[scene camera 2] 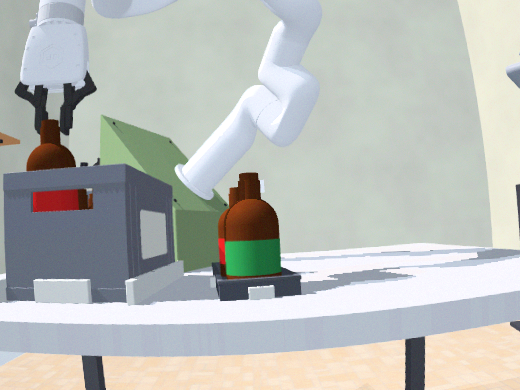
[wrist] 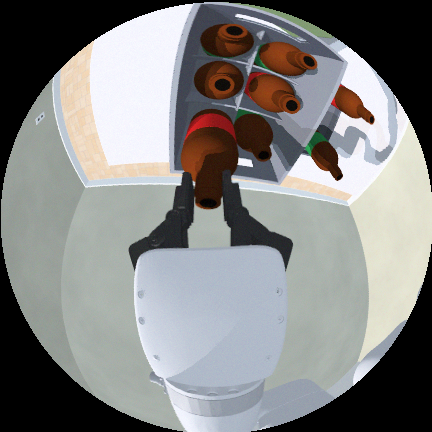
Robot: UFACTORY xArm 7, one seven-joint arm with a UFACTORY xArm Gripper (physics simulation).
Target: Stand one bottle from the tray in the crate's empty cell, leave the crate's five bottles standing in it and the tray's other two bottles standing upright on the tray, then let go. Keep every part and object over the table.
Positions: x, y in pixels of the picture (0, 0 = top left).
Scene:
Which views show the gripper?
Scene camera 2 and the wrist view: all of them.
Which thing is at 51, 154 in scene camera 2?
A red-label brown bottle.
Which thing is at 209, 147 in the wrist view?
A red-label brown bottle.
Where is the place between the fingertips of the gripper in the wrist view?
206, 180

